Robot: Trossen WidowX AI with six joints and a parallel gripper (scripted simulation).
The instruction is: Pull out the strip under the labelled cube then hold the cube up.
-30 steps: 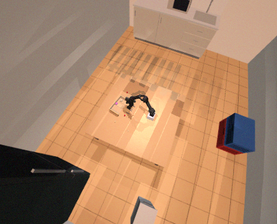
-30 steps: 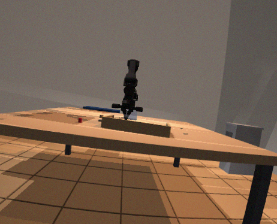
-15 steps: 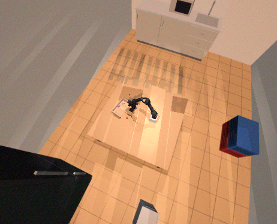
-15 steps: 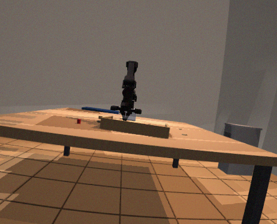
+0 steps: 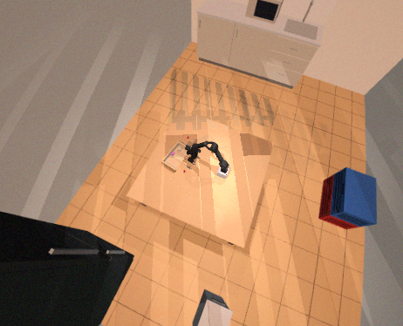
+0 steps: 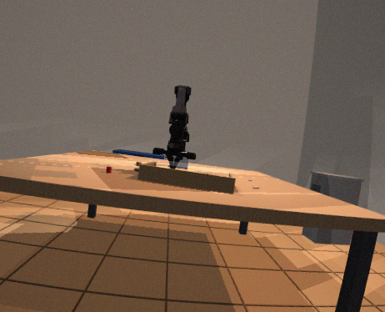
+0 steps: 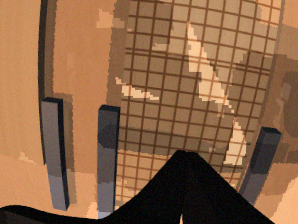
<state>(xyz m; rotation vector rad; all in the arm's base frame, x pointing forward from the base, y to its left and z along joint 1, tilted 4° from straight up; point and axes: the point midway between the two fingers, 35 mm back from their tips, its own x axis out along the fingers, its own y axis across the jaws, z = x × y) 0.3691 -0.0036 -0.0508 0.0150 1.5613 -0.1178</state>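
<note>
My gripper tip is 10 cm short of the checkered strip and 1 cm to the left of it.
</note>
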